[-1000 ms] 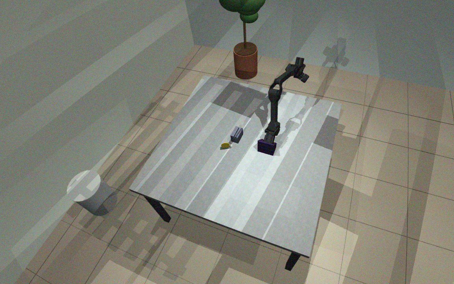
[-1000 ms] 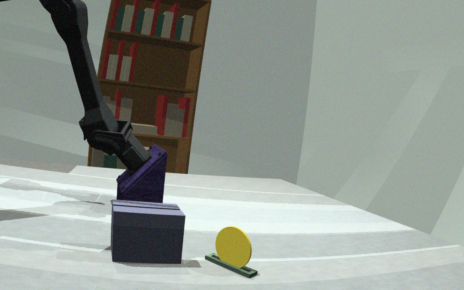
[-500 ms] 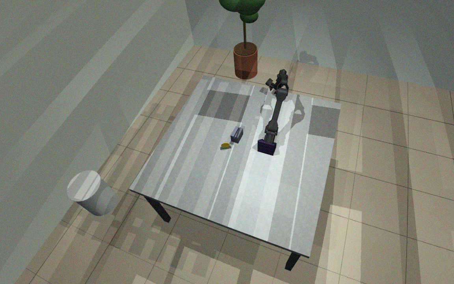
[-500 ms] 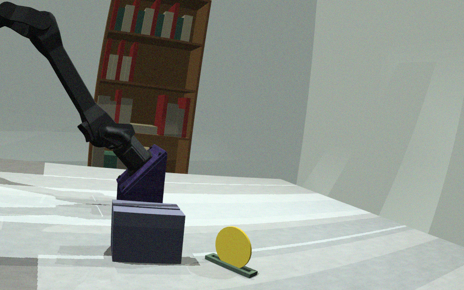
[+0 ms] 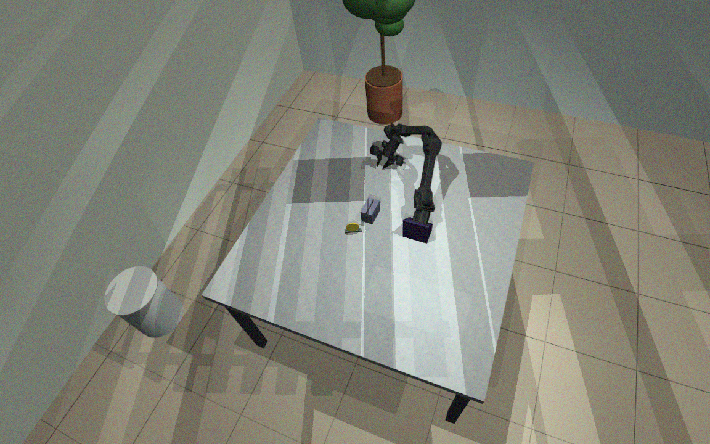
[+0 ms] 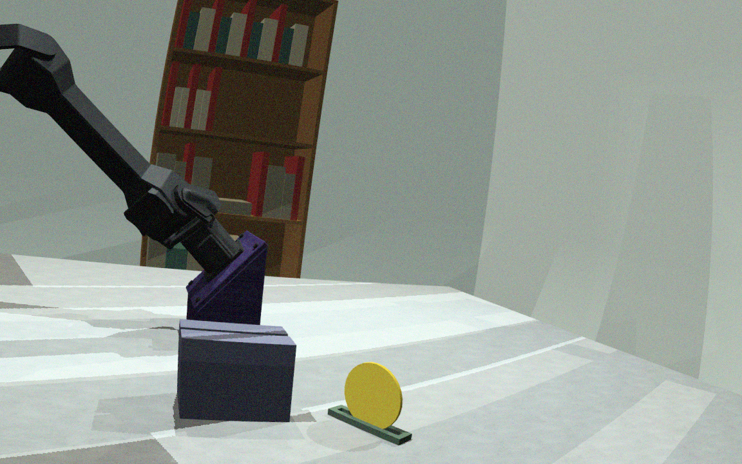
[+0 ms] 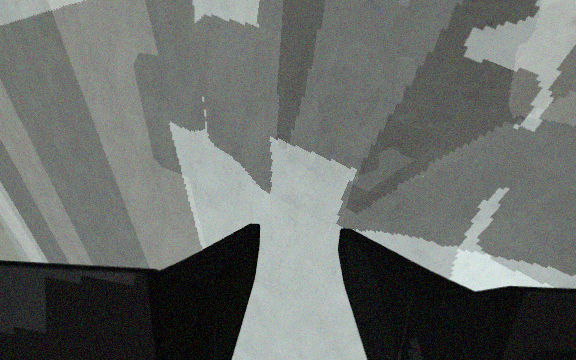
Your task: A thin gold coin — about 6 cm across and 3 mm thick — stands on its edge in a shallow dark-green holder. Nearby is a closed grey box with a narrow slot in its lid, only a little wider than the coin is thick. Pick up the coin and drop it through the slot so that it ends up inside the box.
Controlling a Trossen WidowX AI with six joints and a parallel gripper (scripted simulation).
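My gripper tip is 430 mm to the right of the gold coin, 50 mm past it and 10 mm below it.
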